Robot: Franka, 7 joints.
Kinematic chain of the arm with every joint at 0, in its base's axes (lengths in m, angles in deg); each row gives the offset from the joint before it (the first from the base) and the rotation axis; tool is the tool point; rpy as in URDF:
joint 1: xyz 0 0 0.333 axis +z
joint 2: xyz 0 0 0 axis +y
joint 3: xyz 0 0 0.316 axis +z
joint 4: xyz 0.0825 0 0 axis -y
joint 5: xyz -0.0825 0 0.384 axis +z
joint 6: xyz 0 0 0 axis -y
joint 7: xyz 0.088 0 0 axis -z
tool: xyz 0 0 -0.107 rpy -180 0 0
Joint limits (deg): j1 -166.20..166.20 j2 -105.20..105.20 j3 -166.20..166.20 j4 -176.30..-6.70 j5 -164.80..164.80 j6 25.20..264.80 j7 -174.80..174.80
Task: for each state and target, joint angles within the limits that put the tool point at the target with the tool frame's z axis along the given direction. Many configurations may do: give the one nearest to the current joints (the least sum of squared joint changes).
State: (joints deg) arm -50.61 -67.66 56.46 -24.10 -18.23 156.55 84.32
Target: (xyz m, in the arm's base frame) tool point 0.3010 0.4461 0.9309 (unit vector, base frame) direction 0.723 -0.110 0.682
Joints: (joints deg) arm -74.47 -57.28 49.49 -69.72 -28.50 164.69 84.32
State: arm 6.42 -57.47 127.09 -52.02 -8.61 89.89 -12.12
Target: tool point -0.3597 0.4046 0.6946 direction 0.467 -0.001 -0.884
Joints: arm 4.22 -22.42 112.60 -61.46 -4.93 57.62 -12.12
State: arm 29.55 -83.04 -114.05 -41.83 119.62 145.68 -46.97
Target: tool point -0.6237 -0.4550 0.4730 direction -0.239 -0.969 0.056
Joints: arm 6.44 -42.90 -133.46 -71.52 90.00 150.82 -46.97
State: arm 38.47 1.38 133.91 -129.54 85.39 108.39 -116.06
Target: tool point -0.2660 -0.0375 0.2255 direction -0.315 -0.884 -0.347
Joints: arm 31.90 22.30 141.12 -174.62 90.26 127.05 -116.06
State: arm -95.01 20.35 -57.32 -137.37 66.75 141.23 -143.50
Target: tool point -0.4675 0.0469 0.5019 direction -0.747 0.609 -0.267
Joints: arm -82.25 42.98 -101.09 -137.15 73.07 192.09 -143.50
